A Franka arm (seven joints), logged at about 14 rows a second.
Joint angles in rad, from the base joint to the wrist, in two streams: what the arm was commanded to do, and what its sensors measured. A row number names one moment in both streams.
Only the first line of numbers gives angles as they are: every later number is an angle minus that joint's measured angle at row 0.
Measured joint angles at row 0: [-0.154 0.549 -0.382 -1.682 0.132 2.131 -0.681]
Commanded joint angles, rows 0 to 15: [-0.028 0.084 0.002 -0.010 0.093 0.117 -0.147]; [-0.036 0.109 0.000 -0.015 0.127 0.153 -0.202]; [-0.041 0.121 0.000 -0.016 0.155 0.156 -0.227]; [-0.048 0.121 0.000 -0.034 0.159 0.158 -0.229]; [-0.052 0.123 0.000 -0.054 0.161 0.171 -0.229]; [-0.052 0.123 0.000 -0.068 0.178 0.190 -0.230]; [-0.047 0.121 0.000 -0.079 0.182 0.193 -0.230]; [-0.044 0.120 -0.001 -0.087 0.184 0.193 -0.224]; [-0.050 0.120 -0.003 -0.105 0.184 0.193 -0.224]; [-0.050 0.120 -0.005 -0.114 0.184 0.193 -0.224]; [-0.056 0.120 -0.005 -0.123 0.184 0.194 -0.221]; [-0.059 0.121 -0.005 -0.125 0.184 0.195 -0.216]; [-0.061 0.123 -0.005 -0.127 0.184 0.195 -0.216]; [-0.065 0.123 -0.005 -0.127 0.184 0.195 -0.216]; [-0.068 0.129 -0.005 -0.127 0.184 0.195 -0.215]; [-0.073 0.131 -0.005 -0.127 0.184 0.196 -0.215]
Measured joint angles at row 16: [-0.066 0.141 -0.003 -0.109 0.146 0.184 -0.204]
